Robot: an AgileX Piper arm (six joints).
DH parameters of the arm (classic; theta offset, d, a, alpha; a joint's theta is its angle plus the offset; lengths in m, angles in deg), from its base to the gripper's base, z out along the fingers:
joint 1: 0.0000 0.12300 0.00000 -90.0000
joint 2: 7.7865 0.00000 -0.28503 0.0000
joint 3: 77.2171 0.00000 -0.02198 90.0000
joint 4: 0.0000 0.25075 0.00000 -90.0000
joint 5: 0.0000 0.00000 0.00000 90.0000
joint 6: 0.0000 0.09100 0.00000 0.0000
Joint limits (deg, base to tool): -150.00..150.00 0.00..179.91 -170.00..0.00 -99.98..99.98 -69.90..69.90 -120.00..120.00
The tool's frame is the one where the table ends.
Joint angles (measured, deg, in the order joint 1, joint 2, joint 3, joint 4, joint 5, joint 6), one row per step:
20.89 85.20 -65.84 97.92 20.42 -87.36
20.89 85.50 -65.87 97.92 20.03 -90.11
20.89 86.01 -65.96 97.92 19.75 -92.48
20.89 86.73 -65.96 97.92 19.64 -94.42
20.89 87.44 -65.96 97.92 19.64 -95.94
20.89 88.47 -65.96 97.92 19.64 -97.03
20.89 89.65 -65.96 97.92 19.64 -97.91
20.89 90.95 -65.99 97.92 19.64 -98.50
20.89 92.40 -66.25 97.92 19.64 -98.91
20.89 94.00 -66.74 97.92 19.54 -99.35
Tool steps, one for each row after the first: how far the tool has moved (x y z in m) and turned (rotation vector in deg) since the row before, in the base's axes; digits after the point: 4 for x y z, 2 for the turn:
0.0015 0.0000 -0.0018 -2.23 -1.51 0.15
0.0022 0.0004 -0.0027 -1.98 -1.12 0.20
0.0027 0.0009 -0.0045 -1.73 -0.56 0.29
0.0025 0.0010 -0.0044 -1.38 -0.31 0.33
0.0035 0.0013 -0.0064 -1.17 0.27 0.25
0.0039 0.0015 -0.0075 -1.06 0.54 0.22
0.0042 0.0016 -0.0081 -0.88 0.81 0.16
0.0048 0.0018 -0.0079 -0.72 0.85 0.12
0.0056 0.0020 -0.0078 -0.75 0.76 0.04

